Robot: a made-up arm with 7 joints.
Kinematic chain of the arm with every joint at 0, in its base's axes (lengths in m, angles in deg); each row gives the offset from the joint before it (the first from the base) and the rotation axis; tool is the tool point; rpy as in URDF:
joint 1: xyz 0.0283 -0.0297 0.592 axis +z
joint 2: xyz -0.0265 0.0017 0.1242 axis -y
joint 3: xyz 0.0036 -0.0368 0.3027 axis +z
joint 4: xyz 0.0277 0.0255 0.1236 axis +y
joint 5: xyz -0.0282 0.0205 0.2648 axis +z
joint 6: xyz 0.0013 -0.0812 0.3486 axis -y
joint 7: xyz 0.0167 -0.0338 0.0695 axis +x
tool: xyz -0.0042 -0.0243 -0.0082 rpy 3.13 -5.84 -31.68
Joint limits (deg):
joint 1: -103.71..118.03
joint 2: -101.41..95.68
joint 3: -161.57..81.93
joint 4: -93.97..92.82
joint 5: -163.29..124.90
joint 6: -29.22..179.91
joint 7: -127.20..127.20
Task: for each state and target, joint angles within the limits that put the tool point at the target. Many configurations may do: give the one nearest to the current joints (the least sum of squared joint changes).
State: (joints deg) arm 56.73 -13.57 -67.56 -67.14 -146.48 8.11 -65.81
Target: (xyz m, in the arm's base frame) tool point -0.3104 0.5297 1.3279
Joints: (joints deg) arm 46.34 -20.26 -73.71 -64.23 -147.56 8.88 -65.32
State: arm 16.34 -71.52 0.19 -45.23 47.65 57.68 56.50
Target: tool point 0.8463 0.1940 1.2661
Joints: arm 21.10 -75.03 -0.76 -35.25 49.61 55.82 56.06
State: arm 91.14 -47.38 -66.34 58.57 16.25 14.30 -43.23
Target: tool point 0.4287 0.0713 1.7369
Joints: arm 87.74 -13.80 -92.01 30.97 12.34 26.64 -33.61
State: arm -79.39 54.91 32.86 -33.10 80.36 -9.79 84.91
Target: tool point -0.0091 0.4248 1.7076
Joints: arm -89.01 18.57 29.91 -16.62 80.30 -14.57 83.83
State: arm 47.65 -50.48 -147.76 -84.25 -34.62 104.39 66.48
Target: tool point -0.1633 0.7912 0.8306
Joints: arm 77.60 -53.86 -136.22 -52.65 -30.39 96.96 66.21
